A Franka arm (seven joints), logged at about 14 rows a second.
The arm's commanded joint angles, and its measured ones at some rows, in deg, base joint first. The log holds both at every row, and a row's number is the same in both.
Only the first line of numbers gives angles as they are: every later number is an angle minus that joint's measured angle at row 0.
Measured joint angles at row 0: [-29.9 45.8 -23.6 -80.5 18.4 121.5 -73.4]
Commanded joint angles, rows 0 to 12: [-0.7 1.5 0.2 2.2 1.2 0.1 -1.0]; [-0.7 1.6 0.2 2.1 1.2 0.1 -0.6]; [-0.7 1.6 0.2 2.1 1.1 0.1 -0.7]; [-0.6 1.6 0.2 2.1 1.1 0.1 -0.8]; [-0.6 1.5 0.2 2.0 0.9 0.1 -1.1]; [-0.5 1.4 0.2 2.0 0.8 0.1 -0.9]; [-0.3 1.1 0.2 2.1 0.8 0.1 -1.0]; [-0.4 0.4 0.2 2.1 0.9 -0.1 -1.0]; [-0.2 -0.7 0.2 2.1 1.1 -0.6 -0.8]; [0.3 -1.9 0.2 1.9 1.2 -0.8 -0.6]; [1.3 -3.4 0.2 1.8 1.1 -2.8 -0.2]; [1.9 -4.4 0.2 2.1 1.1 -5.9 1.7]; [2.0 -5.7 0.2 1.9 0.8 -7.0 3.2]
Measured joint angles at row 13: [1.3 -2.2 0.1 2.8 0.3 -3.7 1.2]
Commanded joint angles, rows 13 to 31: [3.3 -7.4 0.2 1.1 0.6 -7.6 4.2]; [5.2 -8.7 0.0 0.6 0.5 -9.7 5.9]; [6.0 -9.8 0.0 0.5 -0.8 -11.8 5.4]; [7.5 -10.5 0.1 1.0 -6.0 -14.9 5.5]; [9.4 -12.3 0.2 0.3 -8.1 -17.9 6.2]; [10.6 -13.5 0.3 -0.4 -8.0 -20.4 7.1]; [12.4 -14.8 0.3 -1.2 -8.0 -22.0 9.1]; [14.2 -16.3 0.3 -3.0 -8.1 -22.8 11.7]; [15.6 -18.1 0.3 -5.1 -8.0 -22.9 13.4]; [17.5 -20.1 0.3 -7.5 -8.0 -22.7 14.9]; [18.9 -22.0 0.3 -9.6 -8.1 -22.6 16.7]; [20.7 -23.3 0.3 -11.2 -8.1 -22.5 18.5]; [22.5 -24.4 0.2 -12.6 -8.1 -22.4 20.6]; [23.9 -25.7 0.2 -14.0 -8.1 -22.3 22.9]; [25.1 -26.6 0.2 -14.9 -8.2 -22.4 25.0]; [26.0 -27.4 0.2 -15.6 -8.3 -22.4 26.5]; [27.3 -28.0 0.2 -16.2 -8.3 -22.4 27.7]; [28.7 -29.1 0.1 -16.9 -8.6 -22.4 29.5]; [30.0 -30.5 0.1 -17.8 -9.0 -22.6 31.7]
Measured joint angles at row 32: [27.4 -26.1 0.5 -14.0 -7.5 -22.9 27.9]
